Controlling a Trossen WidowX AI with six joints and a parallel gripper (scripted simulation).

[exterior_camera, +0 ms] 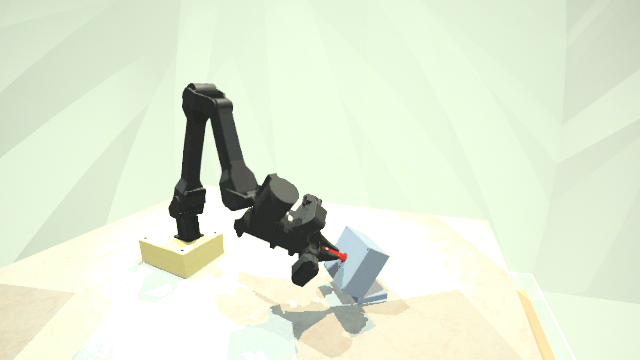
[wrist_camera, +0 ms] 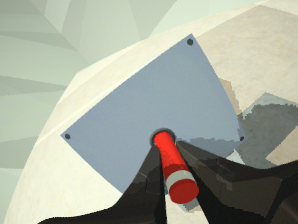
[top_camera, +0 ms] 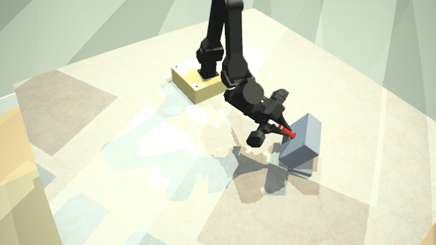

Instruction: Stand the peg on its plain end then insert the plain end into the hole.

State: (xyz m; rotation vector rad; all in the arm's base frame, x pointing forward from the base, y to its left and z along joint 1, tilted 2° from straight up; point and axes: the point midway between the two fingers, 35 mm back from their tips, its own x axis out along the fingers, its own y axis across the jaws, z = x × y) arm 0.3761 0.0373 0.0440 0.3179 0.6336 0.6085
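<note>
Right now my gripper tip is 1 cm to the left of the red peg, 1 cm below it and 1 cm past it. From my gripper tip the other things lie so: grey-blue sloped panel 3 cm to the left, 3 cm ahead, 2 cm below; thin flat foot 9 cm below, 4 cm to the left, 4 cm ahead.
</note>
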